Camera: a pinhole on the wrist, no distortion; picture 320 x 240 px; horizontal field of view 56.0 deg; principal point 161.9 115.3 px. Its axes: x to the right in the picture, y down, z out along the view. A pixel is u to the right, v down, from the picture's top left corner.
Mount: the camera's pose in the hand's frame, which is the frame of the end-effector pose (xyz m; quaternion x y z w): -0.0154 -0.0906 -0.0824 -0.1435 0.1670 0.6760 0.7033
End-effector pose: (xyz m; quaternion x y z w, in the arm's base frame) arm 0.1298 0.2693 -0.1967 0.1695 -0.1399 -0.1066 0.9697
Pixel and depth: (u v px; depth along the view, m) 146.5 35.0 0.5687
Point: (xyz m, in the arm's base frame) 0.1623 0.2074 0.2809
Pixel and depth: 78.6 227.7 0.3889
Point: -0.1092 0.1979 0.0508
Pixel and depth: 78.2 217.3 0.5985
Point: -0.2169 0.1823 0.2480
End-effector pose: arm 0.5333 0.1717 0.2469 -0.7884 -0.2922 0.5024 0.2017
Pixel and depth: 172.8 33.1 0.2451
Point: 0.4368 0.2016 0.1382
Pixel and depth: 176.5 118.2 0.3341
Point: 0.3558 0.1238 0.1210
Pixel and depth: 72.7 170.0 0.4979
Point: 0.1086 0.1278 0.1327
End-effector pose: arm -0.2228 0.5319 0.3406 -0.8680 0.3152 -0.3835 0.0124
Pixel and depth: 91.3 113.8 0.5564
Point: 0.0852 0.4002 0.0011
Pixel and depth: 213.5 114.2 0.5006
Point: -0.1018 0.2924 0.0592
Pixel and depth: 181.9 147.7 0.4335
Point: -0.1103 0.3921 0.0696
